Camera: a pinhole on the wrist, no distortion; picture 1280 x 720 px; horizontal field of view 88.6 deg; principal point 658.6 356.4 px. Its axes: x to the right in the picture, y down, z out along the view. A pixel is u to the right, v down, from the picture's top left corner.
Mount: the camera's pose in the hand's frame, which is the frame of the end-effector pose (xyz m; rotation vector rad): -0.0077 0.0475 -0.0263 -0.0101 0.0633 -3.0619
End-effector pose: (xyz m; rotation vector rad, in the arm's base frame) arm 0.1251 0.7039 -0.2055 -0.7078 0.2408 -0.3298
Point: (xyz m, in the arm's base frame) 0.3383 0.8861 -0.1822
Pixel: 234.0 23.3
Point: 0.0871 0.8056 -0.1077
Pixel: 1014.1 518.4
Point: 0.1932 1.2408 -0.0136
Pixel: 837.1 23.3
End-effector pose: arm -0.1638 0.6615 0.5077 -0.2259 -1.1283 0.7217
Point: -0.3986 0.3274 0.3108
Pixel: outside the picture
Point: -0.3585 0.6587 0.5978
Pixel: 589.8 378.4
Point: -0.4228 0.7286 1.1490
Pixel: 111.5 642.5
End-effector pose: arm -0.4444 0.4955 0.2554 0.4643 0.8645 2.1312
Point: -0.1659 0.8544 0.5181
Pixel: 531.4 557.3
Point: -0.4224 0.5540 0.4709
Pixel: 497.8 136.1
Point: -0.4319 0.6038 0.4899
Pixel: 396.9 182.7
